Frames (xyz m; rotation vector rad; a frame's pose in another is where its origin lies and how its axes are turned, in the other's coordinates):
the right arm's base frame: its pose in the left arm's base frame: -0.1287 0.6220 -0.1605 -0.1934 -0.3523 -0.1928
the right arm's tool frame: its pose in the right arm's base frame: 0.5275 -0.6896 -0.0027 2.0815 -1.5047 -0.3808
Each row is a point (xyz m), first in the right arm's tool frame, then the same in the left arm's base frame.
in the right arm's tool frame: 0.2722 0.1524 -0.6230
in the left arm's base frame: 0.2501 -0.1577 0.8269
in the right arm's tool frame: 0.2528 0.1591 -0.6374
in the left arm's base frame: 0.2461 -0.1344 0.8351
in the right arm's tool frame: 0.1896 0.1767 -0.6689
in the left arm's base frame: 0.2328 -0.0638 0.8467
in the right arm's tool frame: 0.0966 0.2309 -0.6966
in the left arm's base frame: 0.1811 0.0343 0.8551
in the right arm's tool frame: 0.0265 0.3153 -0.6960
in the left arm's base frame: 0.0946 0.1017 0.8544
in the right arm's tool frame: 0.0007 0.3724 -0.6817
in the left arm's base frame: 0.0339 0.1222 0.8489
